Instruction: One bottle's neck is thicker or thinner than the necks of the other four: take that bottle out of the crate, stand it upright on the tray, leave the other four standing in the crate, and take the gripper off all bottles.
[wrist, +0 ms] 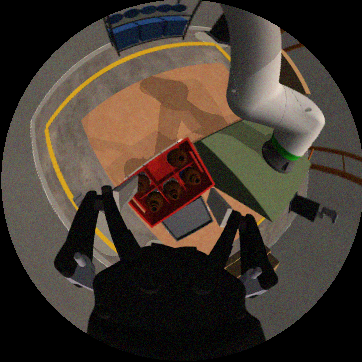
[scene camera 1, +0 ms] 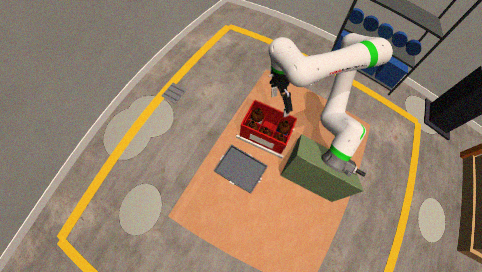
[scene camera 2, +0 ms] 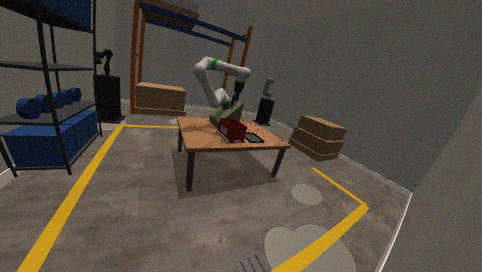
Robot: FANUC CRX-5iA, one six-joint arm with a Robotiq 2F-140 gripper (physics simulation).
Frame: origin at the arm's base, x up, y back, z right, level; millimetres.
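Seen in the pictures: gripper, between the fingertips: (wrist: 173,189) (scene camera 1: 280,105) (scene camera 2: 232,108); arm's base, origin of its link: (wrist: 277,156) (scene camera 1: 333,164) (scene camera 2: 228,106).
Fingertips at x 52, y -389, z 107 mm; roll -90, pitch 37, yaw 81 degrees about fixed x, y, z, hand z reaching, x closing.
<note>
Pixels of each thing's top centre, then the offset from my fingertips to it. "pt": a spot on its surface instead. Level surfaces: height alone.
- red crate, centre of its top: (wrist: 166,186) (scene camera 1: 270,121) (scene camera 2: 233,122) dx -142, dy -19, dz -30 mm
- back corner, a spot on its surface: (scene camera 1: 257,114) pt dx -180, dy -107, dz -10 mm
- grey tray, a spot on its surface: (wrist: 187,219) (scene camera 1: 240,169) pt dx -312, dy -31, dz -308 mm
- bottle, centre of its top: (wrist: 135,189) (scene camera 1: 258,109) dx -154, dy -112, dz +8 mm
- wooden table, height of its surface: dx -317 mm
- pale strip, a spot on its surface: (scene camera 1: 260,146) pt dx -288, dy -3, dz -130 mm
The red crate (scene camera 1: 280,146) (scene camera 2: 237,134) (wrist: 202,162) stands on the table with brown bottles upright in five of its six compartments. Bottles show at a back corner (scene camera 1: 257,114), the other back corner (scene camera 1: 284,125) (wrist: 178,157), and along the tray side (wrist: 193,176) (wrist: 174,190) (wrist: 154,202). The back middle compartment is empty. Which neck differs I cannot tell. The grey tray (scene camera 1: 240,169) (scene camera 2: 254,137) (wrist: 189,220) lies beside the crate, with no bottle on it. My gripper (scene camera 1: 280,103) (wrist: 173,189) is open and empty above the crate; its left finger partly hides one bottle (wrist: 142,184) in the wrist view.
A green block (scene camera 1: 320,172) (wrist: 240,165) under the arm's base stands beside the crate and tray on the wooden table (scene camera 1: 240,220) (scene camera 2: 200,137). A pale strip (scene camera 1: 260,146) runs along the crate's tray side. A shelf rack with blue containers stands farther off.
</note>
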